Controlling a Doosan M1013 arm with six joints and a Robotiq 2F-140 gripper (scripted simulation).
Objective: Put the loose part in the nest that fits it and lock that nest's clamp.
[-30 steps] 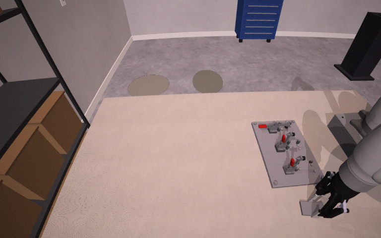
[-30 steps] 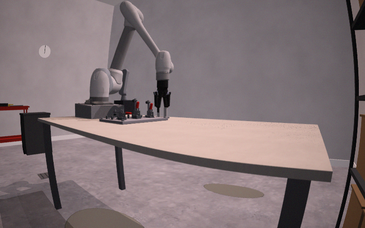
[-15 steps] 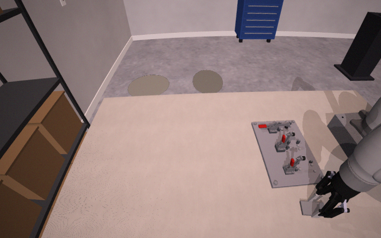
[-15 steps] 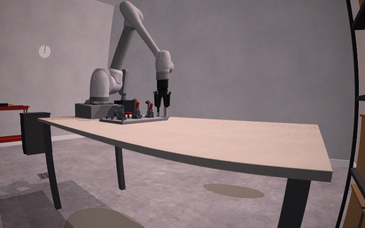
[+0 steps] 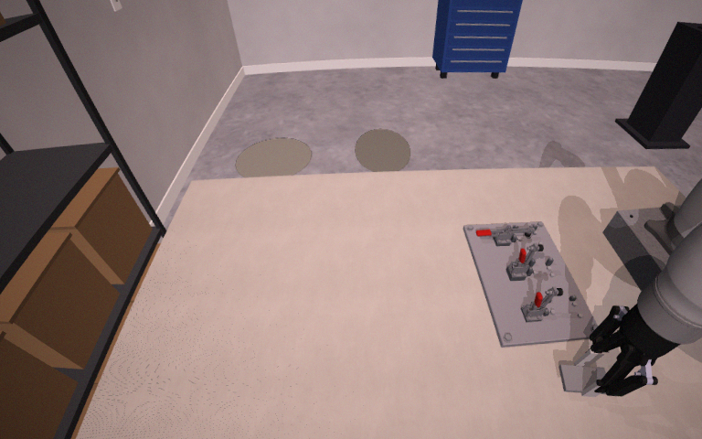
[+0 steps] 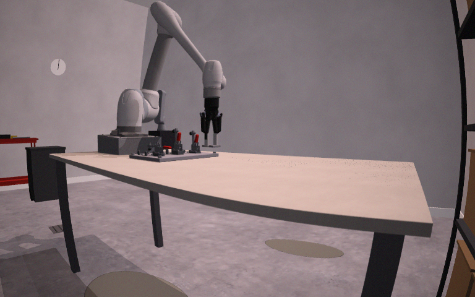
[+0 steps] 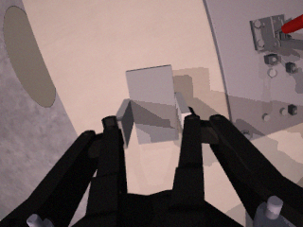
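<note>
Now: hand 1 cm short of the grey fixture plate, 27 cm to the left of it and 6 cm above it. Round my hand: loose part (3 cm below); toggle clamp (4 cm ahead, 38 cm to the right, 2 cm below).
</note>
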